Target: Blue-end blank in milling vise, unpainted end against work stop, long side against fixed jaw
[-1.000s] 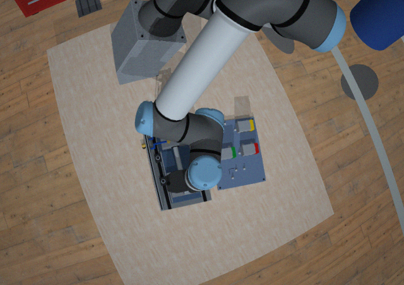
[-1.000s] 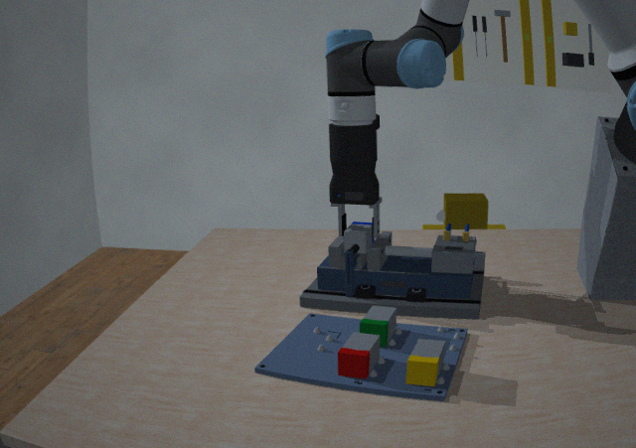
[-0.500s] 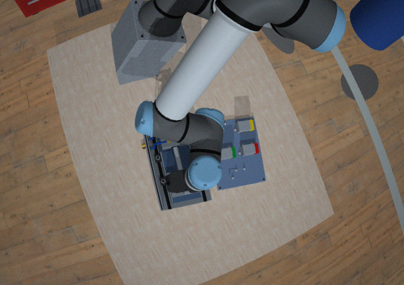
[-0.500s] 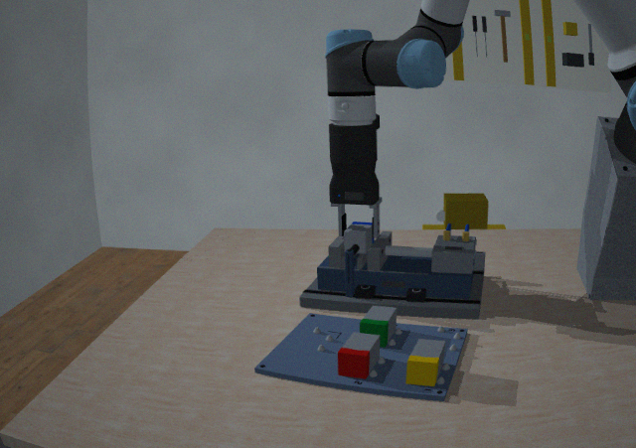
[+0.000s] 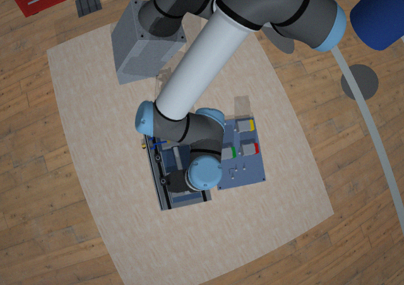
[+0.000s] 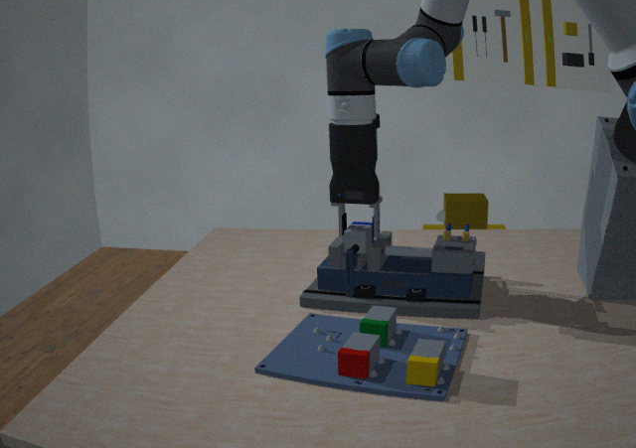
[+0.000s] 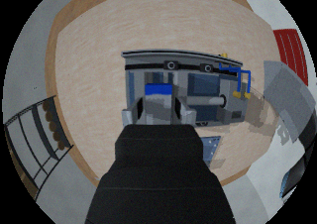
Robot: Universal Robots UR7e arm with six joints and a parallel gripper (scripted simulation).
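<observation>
Now: hand 40 mm above the fixed jaw, 30 mm short of it and 10 mm to the left of it. Also, from my hand: milling vise: 80 mm below, 70 mm behind, 20 mm to the left; blue plate: 240 mm to the left, 120 mm below, 20 mm behind; green-ended blank: 190 mm to the left, 90 mm below, 30 mm behind.
</observation>
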